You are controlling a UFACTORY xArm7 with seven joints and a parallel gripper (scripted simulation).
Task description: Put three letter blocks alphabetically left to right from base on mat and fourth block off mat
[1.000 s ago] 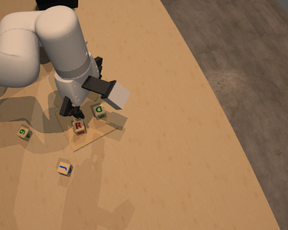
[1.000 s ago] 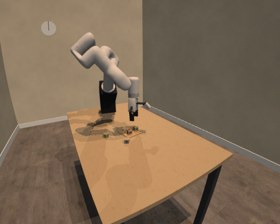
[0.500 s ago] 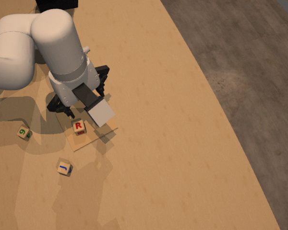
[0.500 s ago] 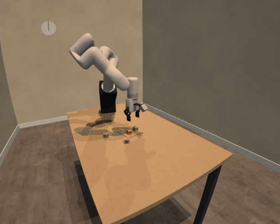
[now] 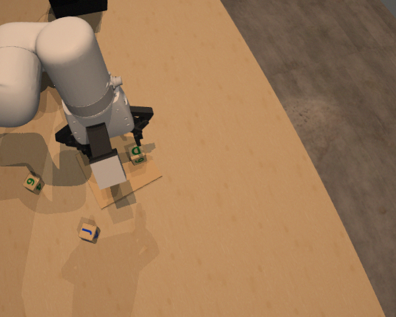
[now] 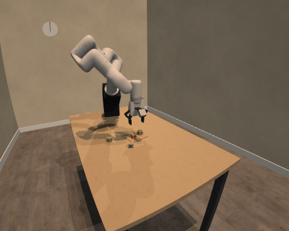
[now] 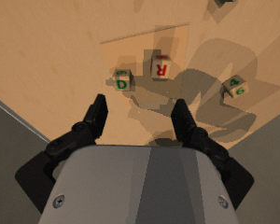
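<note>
Now: the tan mat 1 cm behind my hand, 2 cm to the right of it and 11 cm below it. The rest, counted from my hand: green D block 2 cm behind, 3 cm to the left, 9 cm below.
</note>
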